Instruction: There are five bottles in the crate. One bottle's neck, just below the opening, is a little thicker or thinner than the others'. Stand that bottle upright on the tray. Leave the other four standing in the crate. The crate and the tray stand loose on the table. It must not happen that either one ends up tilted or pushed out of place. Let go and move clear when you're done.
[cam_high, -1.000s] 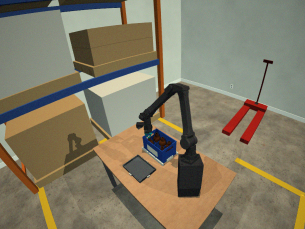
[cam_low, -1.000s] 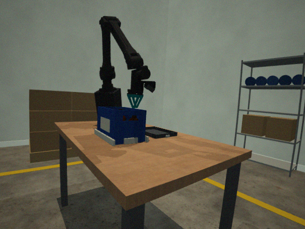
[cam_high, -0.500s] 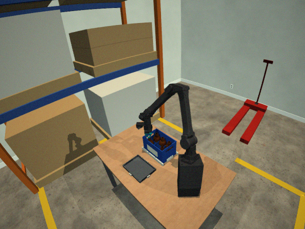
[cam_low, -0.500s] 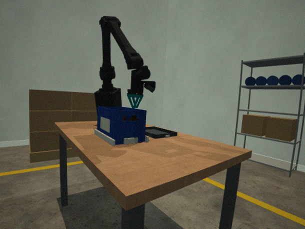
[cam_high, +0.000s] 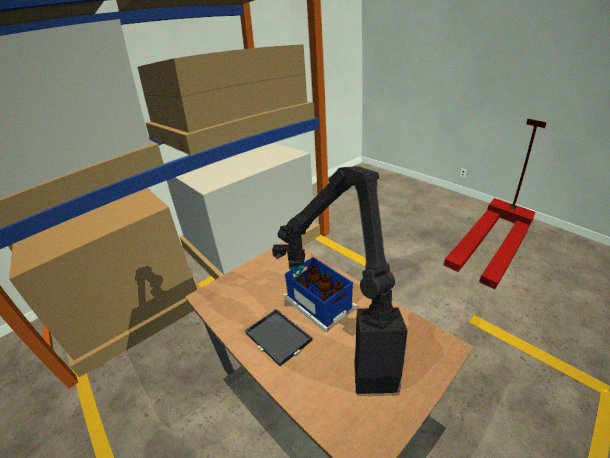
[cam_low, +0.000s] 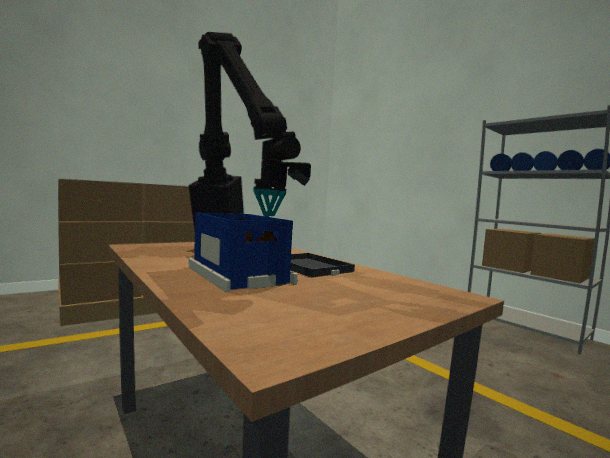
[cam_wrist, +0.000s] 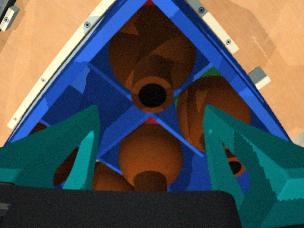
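Now: hand 100 mm above the bottle. Also, from my hand: crate (90 mm behind, 30 mm to the right, 110 mm below); then dark tray (80 mm behind, 250 mm to the left, 180 mm below).
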